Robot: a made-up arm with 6 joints.
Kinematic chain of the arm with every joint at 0, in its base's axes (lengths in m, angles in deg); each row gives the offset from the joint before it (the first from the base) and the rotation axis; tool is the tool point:
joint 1: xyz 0 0 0.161 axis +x
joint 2: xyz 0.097 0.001 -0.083 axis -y
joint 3: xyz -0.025 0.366 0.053 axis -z
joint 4: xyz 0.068 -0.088 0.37 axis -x
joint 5: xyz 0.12 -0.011 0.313 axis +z
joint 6: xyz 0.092 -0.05 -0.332 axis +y
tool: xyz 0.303 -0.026 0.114
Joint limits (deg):
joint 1: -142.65..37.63
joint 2: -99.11..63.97
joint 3: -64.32..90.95
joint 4: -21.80..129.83
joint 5: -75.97..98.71
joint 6: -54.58..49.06
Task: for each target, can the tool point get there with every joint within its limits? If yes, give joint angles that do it. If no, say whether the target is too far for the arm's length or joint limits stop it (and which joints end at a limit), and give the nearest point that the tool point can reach.
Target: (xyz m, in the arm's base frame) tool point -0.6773 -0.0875 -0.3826
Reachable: no: joint limits stop it (at a limit: joint 2, joint 3, joint 5) | nearest point -0.6041 -0.0974 -0.4442 | short by 0.096 m
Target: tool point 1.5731 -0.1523 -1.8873
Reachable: no: too far | nearest point 0.7527 -0.0681 -0.7546 | short by 1.401 m
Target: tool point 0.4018 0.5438 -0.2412
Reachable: yes | joints -63.00 13.11 -12.08 115.02 20.70 -39.90
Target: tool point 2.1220 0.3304 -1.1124
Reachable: no: too far | nearest point 0.9260 0.1785 -0.5270 | short by 1.340 m
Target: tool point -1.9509 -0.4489 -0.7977
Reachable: no: too far | nearest point -0.6411 -0.2839 -0.4453 | short by 1.366 m
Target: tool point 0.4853 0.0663 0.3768
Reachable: yes | joints -31.87 -7.04 52.88 98.94 21.50 -8.76
